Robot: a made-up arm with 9 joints.
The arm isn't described. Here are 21 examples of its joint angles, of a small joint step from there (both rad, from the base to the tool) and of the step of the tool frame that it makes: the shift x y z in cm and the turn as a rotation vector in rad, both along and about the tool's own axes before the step.
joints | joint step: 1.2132 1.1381 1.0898 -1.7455 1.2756 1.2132 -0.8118 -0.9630 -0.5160 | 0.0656 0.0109 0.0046 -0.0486 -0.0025 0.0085 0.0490 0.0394 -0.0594
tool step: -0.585 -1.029 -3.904 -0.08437 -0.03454 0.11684
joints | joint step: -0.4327 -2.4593 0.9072 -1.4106 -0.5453 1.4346 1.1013 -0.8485 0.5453 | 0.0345 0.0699 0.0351 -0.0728 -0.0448 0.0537 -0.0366 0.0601 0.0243
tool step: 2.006 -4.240 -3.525 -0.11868 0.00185 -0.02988
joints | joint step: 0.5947 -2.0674 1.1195 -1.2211 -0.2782 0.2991 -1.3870 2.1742 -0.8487 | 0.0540 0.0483 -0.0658 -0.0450 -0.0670 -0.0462 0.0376 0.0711 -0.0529
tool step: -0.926 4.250 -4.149 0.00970 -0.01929 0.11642
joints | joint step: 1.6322 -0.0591 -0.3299 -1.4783 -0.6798 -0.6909 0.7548 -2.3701 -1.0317 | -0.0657 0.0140 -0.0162 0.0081 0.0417 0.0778 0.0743 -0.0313 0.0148
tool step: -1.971 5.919 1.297 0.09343 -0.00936 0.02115
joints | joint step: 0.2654 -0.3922 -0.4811 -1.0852 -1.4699 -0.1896 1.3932 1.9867 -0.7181 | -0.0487 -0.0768 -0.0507 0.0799 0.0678 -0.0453 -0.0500 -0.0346 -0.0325
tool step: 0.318 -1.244 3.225 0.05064 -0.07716 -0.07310
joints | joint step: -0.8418 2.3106 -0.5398 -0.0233 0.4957 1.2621 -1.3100 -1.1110 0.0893 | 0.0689 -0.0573 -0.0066 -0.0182 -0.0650 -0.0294 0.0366 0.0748 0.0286
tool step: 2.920 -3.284 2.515 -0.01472 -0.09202 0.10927
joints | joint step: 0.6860 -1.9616 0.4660 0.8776 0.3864 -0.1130 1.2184 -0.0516 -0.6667 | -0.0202 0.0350 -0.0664 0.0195 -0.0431 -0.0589 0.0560 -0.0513 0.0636
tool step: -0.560 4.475 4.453 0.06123 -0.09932 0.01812
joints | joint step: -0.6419 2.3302 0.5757 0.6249 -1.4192 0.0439 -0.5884 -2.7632 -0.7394 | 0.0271 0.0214 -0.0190 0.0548 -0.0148 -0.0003 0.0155 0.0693 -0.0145
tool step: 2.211 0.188 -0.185 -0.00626 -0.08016 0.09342
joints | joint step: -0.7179 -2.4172 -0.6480 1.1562 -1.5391 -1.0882 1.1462 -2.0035 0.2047 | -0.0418 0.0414 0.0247 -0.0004 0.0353 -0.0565 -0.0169 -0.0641 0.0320
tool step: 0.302 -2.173 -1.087 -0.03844 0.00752 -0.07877
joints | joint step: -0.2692 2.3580 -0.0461 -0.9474 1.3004 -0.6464 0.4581 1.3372 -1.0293 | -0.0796 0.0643 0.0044 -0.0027 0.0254 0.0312 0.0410 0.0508 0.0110
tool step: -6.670 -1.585 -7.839 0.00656 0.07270 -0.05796
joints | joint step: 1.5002 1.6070 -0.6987 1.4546 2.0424 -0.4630 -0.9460 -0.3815 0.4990 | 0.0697 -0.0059 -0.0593 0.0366 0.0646 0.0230 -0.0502 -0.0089 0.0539
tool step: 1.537 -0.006 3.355 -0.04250 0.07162 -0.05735
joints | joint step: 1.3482 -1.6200 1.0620 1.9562 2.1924 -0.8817 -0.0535 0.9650 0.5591 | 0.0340 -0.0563 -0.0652 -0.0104 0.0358 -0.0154 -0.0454 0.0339 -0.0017
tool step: 0.342 -0.382 -0.058 -0.01677 -0.00359 0.03519
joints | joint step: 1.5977 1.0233 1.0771 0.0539 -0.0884 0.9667 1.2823 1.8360 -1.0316 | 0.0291 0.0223 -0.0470 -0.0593 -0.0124 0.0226 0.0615 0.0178 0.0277
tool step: 1.924 3.389 0.852 0.01478 -0.01625 -0.00110
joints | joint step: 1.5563 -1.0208 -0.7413 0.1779 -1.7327 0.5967 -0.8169 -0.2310 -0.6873 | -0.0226 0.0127 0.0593 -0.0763 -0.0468 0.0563 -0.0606 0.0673 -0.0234
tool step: 0.110 -3.215 5.582 0.08731 -0.09987 -0.03183
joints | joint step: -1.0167 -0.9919 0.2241 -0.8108 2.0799 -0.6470 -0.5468 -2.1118 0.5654 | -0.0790 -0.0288 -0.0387 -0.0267 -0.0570 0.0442 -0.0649 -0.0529 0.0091
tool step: -1.507 -0.132 -2.820 -0.06456 -0.04893 -0.10597
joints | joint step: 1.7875 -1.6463 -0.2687 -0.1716 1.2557 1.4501 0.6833 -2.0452 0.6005 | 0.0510 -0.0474 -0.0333 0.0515 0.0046 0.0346 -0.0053 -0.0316 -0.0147
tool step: -3.756 5.768 5.318 -0.02048 0.12022 -0.12723
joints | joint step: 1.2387 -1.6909 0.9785 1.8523 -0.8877 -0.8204 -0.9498 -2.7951 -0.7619 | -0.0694 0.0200 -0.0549 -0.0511 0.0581 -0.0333 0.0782 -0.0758 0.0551
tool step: 1.262 -0.135 -0.241 0.01775 -0.01610 0.07851
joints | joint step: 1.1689 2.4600 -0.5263 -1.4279 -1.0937 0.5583 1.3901 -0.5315 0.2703 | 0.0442 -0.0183 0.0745 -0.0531 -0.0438 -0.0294 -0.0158 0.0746 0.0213
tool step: 9.139 2.159 2.733 0.08151 -0.06928 -0.10025
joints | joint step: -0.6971 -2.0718 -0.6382 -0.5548 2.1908 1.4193 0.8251 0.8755 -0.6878 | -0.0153 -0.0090 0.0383 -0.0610 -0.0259 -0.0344 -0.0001 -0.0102 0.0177
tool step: 2.762 3.823 4.543 0.00320 -0.07915 0.06867
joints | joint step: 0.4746 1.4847 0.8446 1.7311 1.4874 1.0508 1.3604 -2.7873 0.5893 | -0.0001 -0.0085 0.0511 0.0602 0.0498 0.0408 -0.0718 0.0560 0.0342
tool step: -2.234 5.413 -0.257 0.05325 -0.04569 -0.15462
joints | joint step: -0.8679 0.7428 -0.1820 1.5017 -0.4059 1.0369 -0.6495 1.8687 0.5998 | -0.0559 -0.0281 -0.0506 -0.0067 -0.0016 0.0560 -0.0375 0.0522 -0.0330
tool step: 0.978 -1.886 1.856 -0.01843 0.00317 0.05480
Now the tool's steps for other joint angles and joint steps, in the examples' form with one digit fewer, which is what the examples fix.
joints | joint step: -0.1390 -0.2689 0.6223 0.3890 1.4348 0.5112 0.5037 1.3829 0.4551 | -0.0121 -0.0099 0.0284 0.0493 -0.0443 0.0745 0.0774 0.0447 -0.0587
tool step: 5.38 -4.01 1.88 -0.1189 -0.1092 0.1394
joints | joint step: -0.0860 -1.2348 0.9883 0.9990 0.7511 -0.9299 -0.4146 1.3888 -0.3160 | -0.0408 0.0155 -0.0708 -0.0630 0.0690 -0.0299 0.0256 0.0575 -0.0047
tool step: 3.01 3.28 5.87 0.0461 -0.1623 0.0933
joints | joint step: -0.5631 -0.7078 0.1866 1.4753 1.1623 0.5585 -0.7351 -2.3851 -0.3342 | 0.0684 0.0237 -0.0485 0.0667 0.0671 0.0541 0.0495 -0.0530 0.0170
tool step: -3.47 3.29 -0.72 0.1494 0.1287 -0.0056
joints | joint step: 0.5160 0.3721 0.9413 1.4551 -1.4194 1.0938 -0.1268 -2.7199 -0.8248 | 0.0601 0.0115 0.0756 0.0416 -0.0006 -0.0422 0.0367 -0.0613 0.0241
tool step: 4.06 -1.98 -4.50 0.0113 -0.0378 -0.0752
